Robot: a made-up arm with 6 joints.
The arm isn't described. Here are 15 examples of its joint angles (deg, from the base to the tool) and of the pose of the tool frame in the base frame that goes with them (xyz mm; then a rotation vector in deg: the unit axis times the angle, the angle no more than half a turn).
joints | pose
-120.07 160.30 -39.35 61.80 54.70 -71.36 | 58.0 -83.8 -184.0 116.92 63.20 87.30
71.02 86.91 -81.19 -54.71 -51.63 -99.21 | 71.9 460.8 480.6 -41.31 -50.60 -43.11
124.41 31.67 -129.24 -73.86 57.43 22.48 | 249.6 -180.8 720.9 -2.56 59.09 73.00
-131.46 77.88 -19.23 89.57 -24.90 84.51 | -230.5 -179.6 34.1 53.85 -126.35 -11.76
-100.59 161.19 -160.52 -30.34 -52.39 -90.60 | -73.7 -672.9 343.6 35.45 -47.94 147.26
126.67 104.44 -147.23 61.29 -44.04 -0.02 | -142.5 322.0 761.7 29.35 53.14 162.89
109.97 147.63 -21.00 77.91 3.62 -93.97 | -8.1 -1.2 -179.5 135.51 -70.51 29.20
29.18 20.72 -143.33 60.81 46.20 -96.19 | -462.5 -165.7 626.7 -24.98 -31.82 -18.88
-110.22 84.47 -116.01 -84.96 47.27 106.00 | -210.1 -299.1 680.6 78.25 -20.14 -98.13
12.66 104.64 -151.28 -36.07 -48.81 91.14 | 266.3 117.9 792.8 -27.44 8.48 75.67
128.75 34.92 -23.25 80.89 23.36 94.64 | -219.4 193.1 283.8 -23.27 -97.83 -21.18
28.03 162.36 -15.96 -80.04 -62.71 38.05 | -90.9 78.5 -112.6 44.40 -124.42 -77.75
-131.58 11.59 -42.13 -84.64 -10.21 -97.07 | -72.4 -115.5 536.2 32.11 -45.81 47.90
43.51 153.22 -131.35 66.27 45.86 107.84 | 425.0 519.6 91.2 -96.51 -78.17 -44.45
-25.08 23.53 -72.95 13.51 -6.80 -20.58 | 23.6 -14.9 696.6 6.12 28.75 -31.94
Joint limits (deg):
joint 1: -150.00..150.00
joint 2: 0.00..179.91
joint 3: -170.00..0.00
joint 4: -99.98..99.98
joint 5: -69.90..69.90
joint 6: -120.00..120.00
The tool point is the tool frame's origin. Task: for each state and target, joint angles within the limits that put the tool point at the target. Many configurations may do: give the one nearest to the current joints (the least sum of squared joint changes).
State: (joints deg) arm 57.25 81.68 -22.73 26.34 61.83 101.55
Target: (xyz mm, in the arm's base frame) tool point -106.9 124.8 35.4
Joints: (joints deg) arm 99.24 70.73 -11.43 45.27 69.90 101.55
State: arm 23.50 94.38 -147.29 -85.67 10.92 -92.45
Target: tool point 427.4 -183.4 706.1
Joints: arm -18.98 110.98 -147.36 -86.39 15.57 -92.45
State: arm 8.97 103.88 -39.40 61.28 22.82 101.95
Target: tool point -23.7 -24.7 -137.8
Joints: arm 16.29 138.73 -9.27 64.72 -8.54 101.95
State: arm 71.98 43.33 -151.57 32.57 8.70 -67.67
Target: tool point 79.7 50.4 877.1
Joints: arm 38.74 85.07 -155.10 36.42 -8.06 -67.67
